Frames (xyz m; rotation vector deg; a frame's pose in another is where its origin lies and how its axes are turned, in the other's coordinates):
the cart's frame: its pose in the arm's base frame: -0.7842 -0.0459 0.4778 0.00 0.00 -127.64
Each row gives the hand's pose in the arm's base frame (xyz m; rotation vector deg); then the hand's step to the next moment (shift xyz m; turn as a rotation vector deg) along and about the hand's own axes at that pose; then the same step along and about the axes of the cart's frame.
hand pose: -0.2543 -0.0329 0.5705 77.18 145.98 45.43
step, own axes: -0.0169 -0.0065 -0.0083 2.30 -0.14 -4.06
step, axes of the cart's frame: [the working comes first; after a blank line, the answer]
step, axes of the arm's base frame: 0.0021 -0.0197 0.0018 -2.94 0.24 3.62

0.0143 0.0137 0.0018 1.60 -2.47 3.62
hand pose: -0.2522 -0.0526 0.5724 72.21 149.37 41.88
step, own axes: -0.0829 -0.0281 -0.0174 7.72 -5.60 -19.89
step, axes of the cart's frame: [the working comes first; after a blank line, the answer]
step, axes of the arm's base frame: 0.0271 -0.0849 -0.0045 -15.55 -4.16 15.08

0.0507 0.0733 -0.0045 12.79 -9.78 15.08
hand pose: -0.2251 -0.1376 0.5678 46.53 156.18 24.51
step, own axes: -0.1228 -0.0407 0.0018 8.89 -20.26 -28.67
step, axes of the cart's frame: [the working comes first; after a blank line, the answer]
step, axes of the arm's base frame: 0.0800 -0.1015 0.0044 -26.54 -17.00 17.83

0.0315 0.1254 0.0044 29.67 -10.63 17.83
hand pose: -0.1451 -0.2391 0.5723 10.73 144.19 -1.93
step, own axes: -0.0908 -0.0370 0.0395 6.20 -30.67 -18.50
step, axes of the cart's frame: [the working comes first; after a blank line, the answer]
step, axes of the arm's base frame: 0.0906 -0.0508 0.0197 -20.00 -28.33 10.90

-0.0151 0.1027 0.0197 34.65 1.46 10.90
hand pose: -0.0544 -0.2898 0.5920 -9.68 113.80 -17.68
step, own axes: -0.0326 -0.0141 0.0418 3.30 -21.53 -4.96
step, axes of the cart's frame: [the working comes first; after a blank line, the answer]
step, axes of the arm's base frame: 0.0514 -0.0110 0.0158 -6.32 -20.74 5.37

-0.0227 0.0474 0.0158 20.28 7.67 5.37
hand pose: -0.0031 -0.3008 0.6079 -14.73 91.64 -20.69
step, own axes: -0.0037 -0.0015 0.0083 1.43 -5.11 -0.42
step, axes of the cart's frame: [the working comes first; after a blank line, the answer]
step, axes of the arm's base frame: 0.0084 -0.0006 0.0037 -0.79 -5.22 0.65

-0.0047 0.0070 0.0037 4.62 2.57 0.65
